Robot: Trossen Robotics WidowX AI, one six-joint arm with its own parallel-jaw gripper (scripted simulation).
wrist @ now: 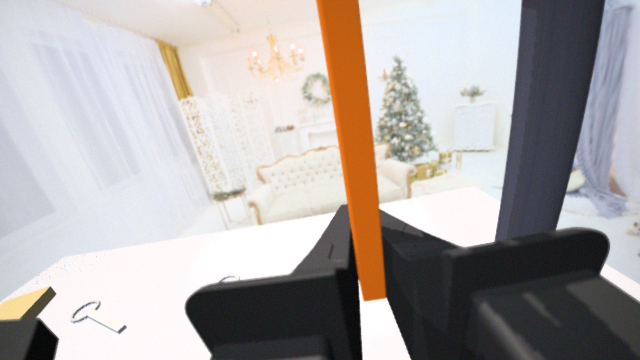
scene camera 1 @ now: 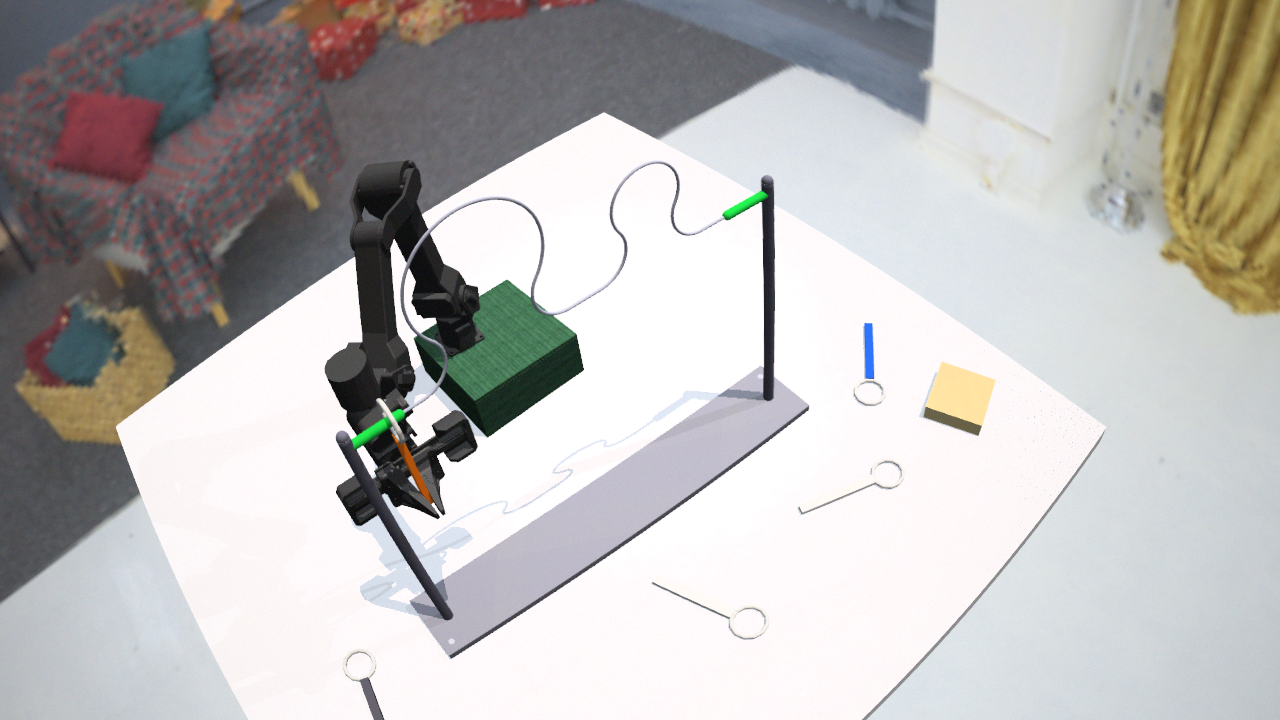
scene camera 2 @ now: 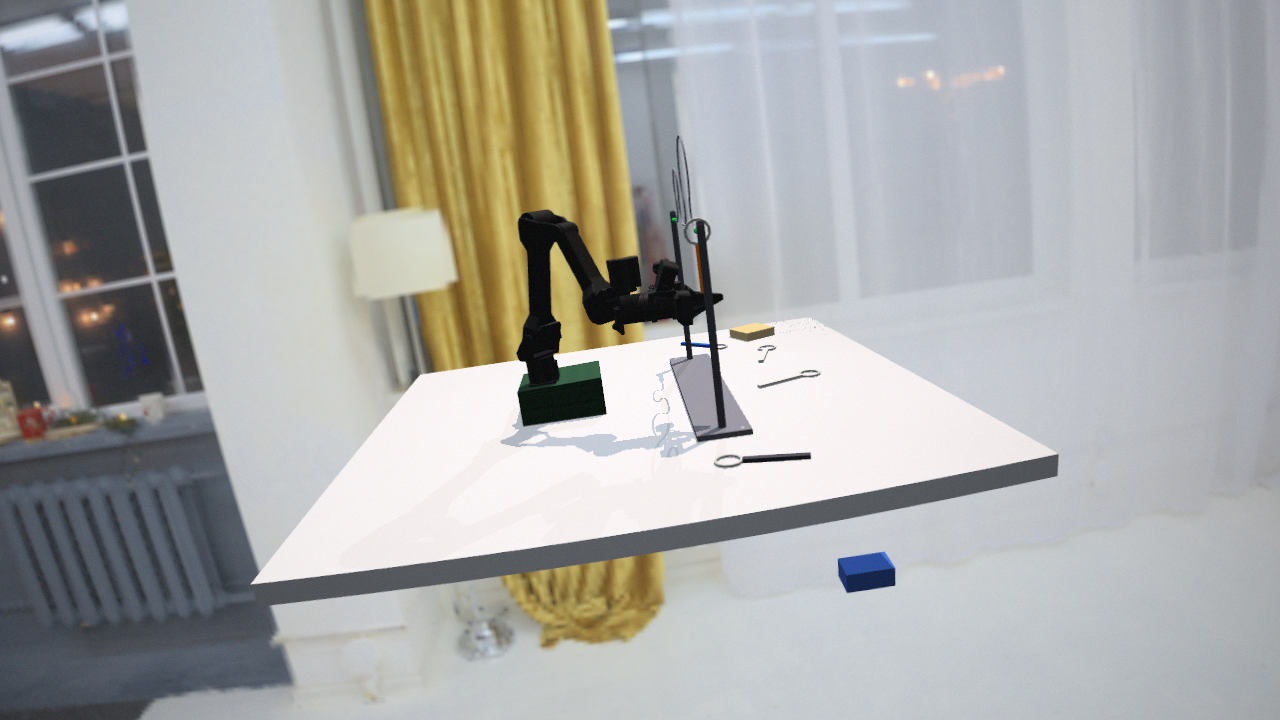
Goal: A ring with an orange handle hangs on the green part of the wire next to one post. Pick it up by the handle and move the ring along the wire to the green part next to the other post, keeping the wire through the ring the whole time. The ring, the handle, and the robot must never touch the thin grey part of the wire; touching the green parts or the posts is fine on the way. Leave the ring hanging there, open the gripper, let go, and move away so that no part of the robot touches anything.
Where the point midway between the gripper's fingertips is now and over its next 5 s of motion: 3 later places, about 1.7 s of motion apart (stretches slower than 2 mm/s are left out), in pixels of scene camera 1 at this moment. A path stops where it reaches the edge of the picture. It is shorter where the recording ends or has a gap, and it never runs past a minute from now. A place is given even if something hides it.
The gripper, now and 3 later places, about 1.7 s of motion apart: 440, 515; 491, 481; 544, 353; 517, 236
